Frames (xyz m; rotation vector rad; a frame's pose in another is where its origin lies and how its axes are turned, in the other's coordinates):
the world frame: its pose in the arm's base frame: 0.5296 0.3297 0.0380 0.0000 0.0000 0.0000
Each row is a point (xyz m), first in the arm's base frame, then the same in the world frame.
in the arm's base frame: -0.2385 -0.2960 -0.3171
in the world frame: -0.7681 -0.6257 -0.3551
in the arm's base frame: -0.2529 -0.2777 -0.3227
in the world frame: -0.7825 -0.6074 -0.3607
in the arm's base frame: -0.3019 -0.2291 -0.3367
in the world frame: -0.8315 -0.5588 -0.3747
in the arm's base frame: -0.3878 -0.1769 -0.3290
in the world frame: -0.9174 -0.5066 -0.3670
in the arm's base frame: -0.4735 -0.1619 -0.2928
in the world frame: -1.0031 -0.4916 -0.3308
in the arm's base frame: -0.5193 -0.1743 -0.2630
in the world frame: -1.0489 -0.5040 -0.3010
